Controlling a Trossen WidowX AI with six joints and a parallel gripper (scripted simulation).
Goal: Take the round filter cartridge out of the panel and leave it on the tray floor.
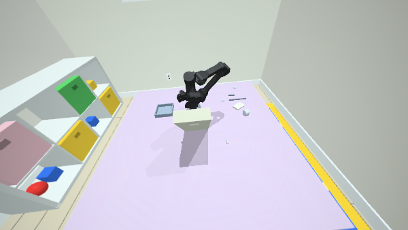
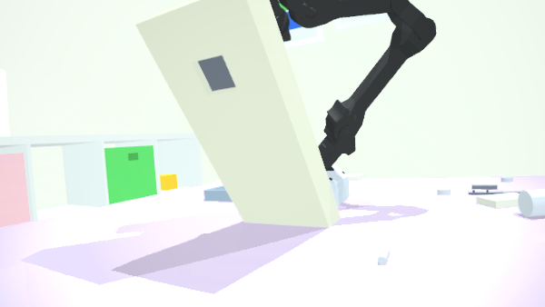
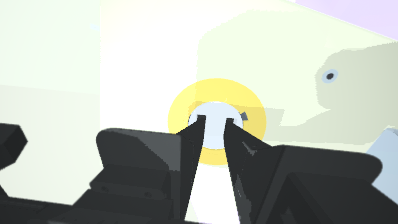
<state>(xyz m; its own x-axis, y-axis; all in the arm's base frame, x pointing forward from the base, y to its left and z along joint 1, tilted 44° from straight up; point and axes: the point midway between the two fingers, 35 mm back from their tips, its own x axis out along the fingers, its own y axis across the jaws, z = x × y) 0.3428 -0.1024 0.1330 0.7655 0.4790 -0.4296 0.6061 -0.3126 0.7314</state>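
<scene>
Right now my gripper tip is 10 mm short of the round pale cartridge and 10 mm above it. Also, from my gripper tip: small peg 20 mm behind, 210 mm to the left, 280 mm below; blue-grey tray 390 mm behind, 300 mm to the right, 270 mm below.
</scene>
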